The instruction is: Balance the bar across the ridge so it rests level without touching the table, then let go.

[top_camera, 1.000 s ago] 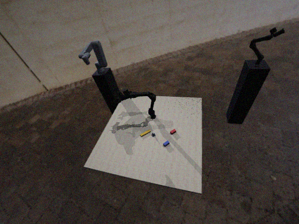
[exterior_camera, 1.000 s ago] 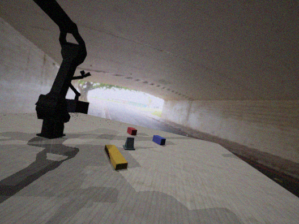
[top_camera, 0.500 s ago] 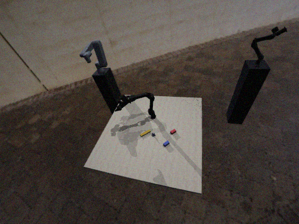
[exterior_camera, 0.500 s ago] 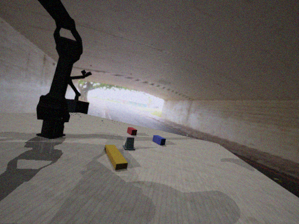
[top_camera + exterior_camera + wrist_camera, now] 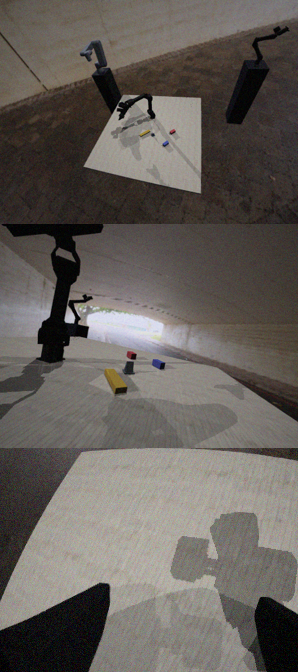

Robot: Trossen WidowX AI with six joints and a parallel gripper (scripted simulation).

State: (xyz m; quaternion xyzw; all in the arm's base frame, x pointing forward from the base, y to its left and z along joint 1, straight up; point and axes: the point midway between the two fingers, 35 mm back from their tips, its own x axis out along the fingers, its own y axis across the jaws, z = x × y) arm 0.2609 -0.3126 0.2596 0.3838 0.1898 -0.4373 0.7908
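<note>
Now: gripper tip 29 cm to the right of the yellow bar, 23 cm above it and 1 cm short of it. The rest, counted from my gripper tip: red block 64 cm to the left, 22 cm below, 6 cm behind; blue block 59 cm to the left, 22 cm below, 12 cm ahead.
</note>
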